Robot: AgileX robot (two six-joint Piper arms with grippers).
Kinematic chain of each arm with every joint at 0, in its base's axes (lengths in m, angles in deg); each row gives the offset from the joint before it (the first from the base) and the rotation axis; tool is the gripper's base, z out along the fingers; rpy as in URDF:
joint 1: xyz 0 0 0.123 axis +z
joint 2: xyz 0 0 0 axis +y
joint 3: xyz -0.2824 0 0.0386 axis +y
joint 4: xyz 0.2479 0 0.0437 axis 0.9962 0 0.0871
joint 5: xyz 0 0 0 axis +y
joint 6: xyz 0.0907 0 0.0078 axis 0.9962 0 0.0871
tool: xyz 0 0 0 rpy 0 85 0
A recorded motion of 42 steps. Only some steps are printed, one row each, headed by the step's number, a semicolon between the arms.
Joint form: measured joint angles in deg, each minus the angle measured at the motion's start. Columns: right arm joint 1, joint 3, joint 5, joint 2, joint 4, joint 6; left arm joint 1, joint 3, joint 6, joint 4, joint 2, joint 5.
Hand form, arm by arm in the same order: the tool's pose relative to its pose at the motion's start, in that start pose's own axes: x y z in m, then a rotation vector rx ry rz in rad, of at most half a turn. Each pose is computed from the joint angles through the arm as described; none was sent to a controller.
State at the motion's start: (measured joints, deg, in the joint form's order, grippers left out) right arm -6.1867 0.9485 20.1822 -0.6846 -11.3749 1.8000; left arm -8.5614 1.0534 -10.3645 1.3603 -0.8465 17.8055
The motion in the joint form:
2: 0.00 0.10 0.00 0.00 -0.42 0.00; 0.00 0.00 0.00 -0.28 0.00 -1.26
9: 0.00 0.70 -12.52 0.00 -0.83 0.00; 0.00 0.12 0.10 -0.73 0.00 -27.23
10: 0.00 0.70 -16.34 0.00 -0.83 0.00; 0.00 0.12 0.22 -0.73 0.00 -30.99
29: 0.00 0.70 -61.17 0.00 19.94 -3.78; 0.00 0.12 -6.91 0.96 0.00 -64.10
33: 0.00 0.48 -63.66 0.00 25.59 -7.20; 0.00 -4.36 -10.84 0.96 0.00 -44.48
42: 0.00 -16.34 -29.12 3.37 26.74 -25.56; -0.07 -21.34 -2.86 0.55 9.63 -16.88
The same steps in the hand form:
2: 0.0005 -0.0001 0.0002 0.0023 0.0016 -0.0070; -0.0019 -0.0005 0.0000 0.0054 -0.0214 -0.0047
9: -0.0159 0.0011 -0.0006 -0.0054 -0.2065 -0.0147; -0.0404 -0.0072 -0.0097 0.0857 -0.4653 -0.0111
10: -0.0218 0.0014 -0.0021 -0.0080 -0.2731 -0.0147; -0.0455 -0.0081 -0.0126 0.0965 -0.5301 -0.0091
29: -0.0738 -0.0172 -0.0436 0.0670 -1.0421 0.2988; -0.0799 -0.0157 -0.0508 0.2711 -1.0837 -0.0907
33: -0.0745 -0.0242 -0.0469 0.1285 -1.0752 0.3470; -0.0845 -0.0155 -0.0391 0.2310 -0.8215 -0.1602
42: -0.1238 -0.0205 -0.0539 0.0841 -0.7172 0.0448; -0.1347 -0.0219 -0.0367 0.0960 -0.4897 -0.0403

